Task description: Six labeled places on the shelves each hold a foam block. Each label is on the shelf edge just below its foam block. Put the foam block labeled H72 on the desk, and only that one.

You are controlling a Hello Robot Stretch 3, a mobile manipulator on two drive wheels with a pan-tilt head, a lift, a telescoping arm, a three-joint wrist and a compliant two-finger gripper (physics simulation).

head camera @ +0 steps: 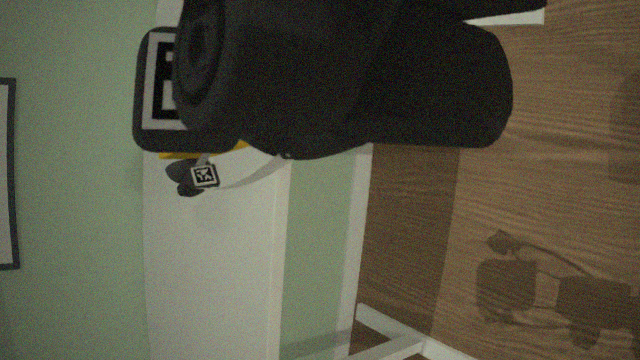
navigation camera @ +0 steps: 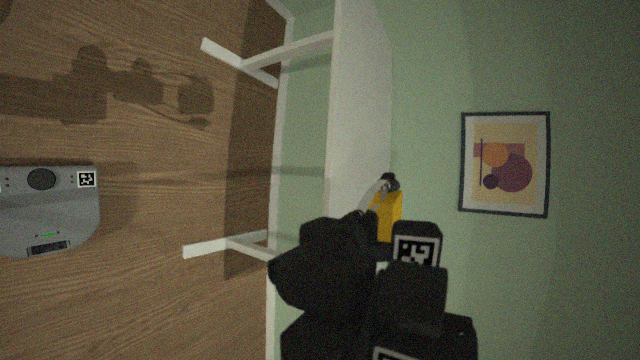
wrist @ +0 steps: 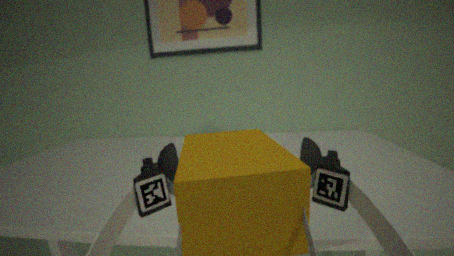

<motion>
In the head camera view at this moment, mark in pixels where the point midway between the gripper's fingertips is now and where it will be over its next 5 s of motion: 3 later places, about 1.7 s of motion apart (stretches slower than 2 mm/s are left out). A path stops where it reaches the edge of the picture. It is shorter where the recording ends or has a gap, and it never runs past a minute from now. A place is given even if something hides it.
The gripper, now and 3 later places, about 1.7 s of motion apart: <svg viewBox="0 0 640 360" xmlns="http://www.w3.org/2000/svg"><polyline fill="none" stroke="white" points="183,112 139,119 115,125 183,126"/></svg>
</motion>
